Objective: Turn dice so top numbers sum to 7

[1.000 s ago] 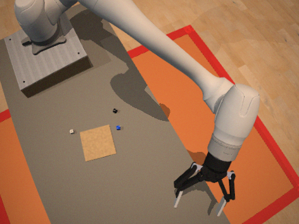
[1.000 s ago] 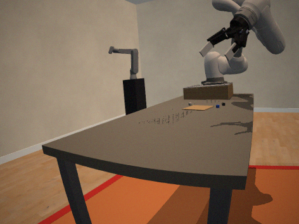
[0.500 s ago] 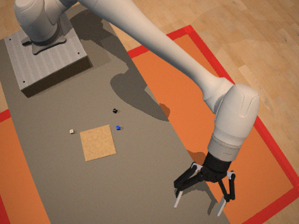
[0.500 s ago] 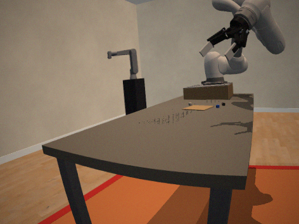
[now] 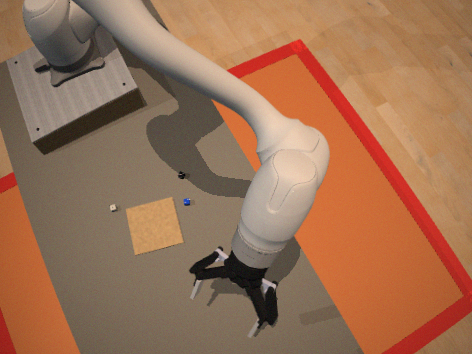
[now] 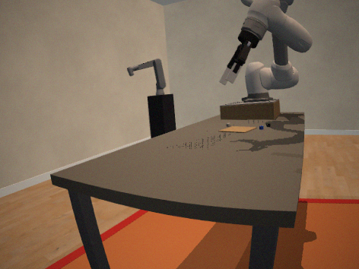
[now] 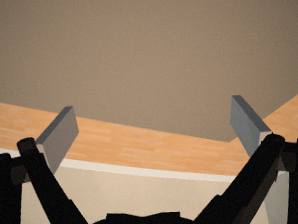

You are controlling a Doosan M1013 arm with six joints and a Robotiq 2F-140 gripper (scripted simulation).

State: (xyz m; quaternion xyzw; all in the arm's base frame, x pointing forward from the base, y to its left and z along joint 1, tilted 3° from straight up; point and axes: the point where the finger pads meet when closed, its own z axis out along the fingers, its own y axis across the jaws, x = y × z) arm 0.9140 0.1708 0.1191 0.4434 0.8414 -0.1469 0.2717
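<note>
Right now the white die is 410 mm behind my hand, 190 mm to the right of it and 220 mm below it. Round my hand: black die: 430 mm behind, 30 mm to the left, 220 mm below; then tan mat: 310 mm behind, 100 mm to the right, 230 mm below; then blue die: 340 mm behind, 20 mm to the left, 220 mm below.
</note>
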